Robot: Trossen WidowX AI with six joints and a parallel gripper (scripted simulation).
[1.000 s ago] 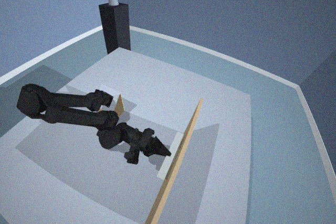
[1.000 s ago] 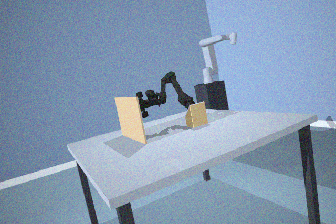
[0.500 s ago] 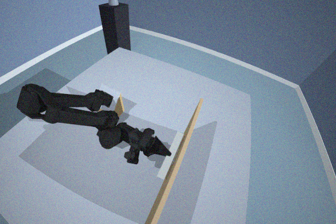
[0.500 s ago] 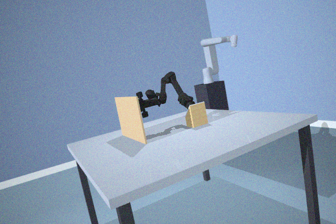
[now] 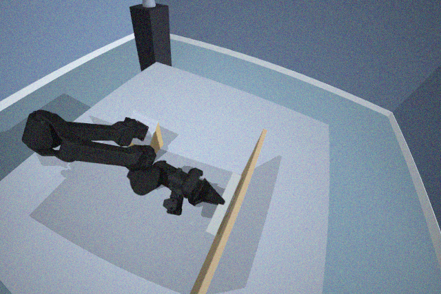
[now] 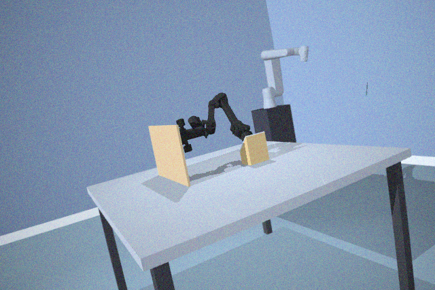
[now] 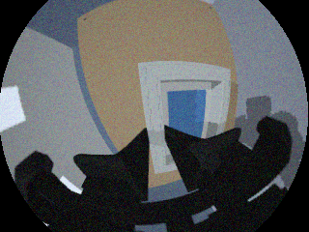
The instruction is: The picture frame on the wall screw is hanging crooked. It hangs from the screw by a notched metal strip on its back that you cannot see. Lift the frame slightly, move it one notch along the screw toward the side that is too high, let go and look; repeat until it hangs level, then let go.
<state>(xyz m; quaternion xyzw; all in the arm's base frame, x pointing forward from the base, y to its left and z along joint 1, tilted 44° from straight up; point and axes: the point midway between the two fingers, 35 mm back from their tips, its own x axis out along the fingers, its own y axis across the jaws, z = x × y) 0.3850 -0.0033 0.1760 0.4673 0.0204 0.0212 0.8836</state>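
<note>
The picture frame is 5 cm below my gripper tip, 1 cm to the left of it and 1 cm ahead of it. The rest, counted from my gripper tip: board: 7 cm below, 2 cm ahead, 1 cm to the right.
</note>
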